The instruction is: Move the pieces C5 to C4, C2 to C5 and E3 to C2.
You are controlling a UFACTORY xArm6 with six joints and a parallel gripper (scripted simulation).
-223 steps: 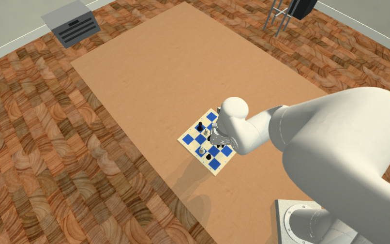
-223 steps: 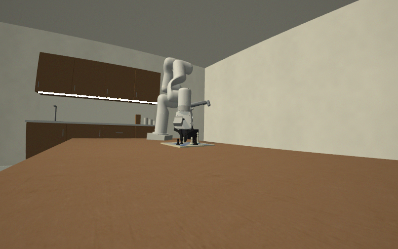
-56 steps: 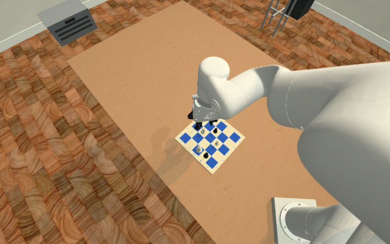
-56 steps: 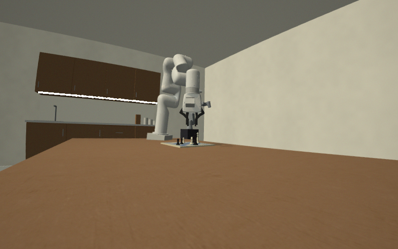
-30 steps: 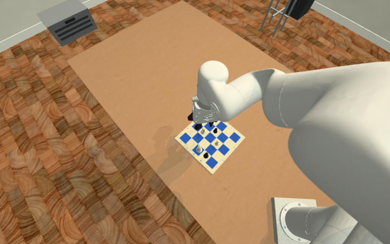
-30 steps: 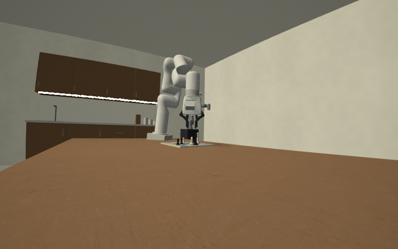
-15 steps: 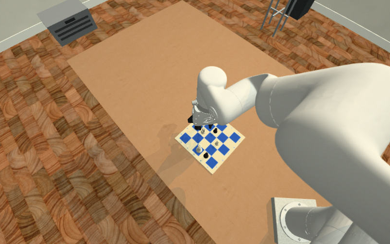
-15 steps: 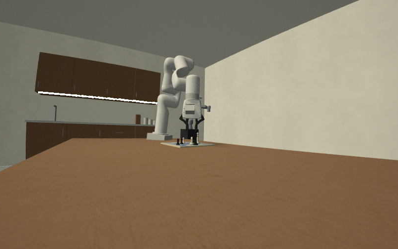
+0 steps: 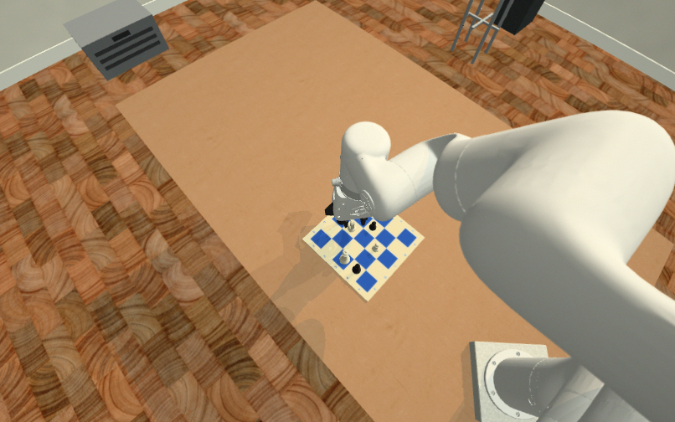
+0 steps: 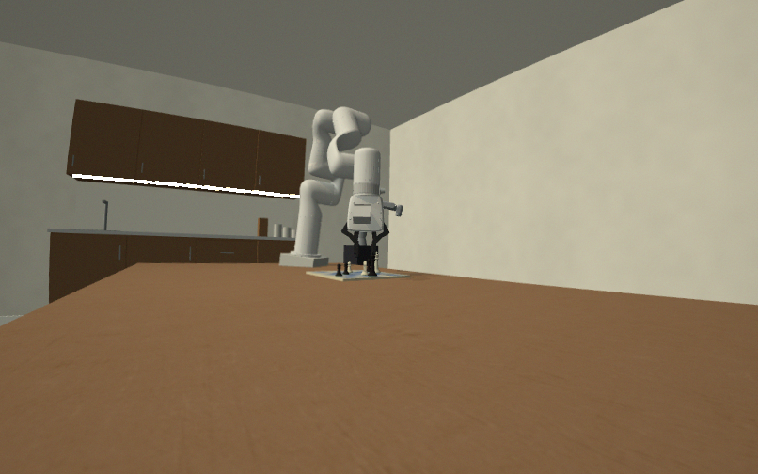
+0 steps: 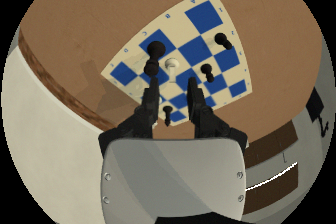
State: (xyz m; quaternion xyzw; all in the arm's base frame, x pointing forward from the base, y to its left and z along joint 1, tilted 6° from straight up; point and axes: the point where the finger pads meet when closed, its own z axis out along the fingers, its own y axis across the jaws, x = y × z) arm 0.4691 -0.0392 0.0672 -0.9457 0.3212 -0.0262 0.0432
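The blue-and-cream chessboard is 7 cm below my hand and 4 cm behind it. From my hand the other things lie so: white pawn: 8 cm behind, 5 cm below; white chess piece: 7 cm to the left, 4 cm below, 4 cm behind; black pawn: 8 cm behind, 7 cm to the left, 5 cm below.
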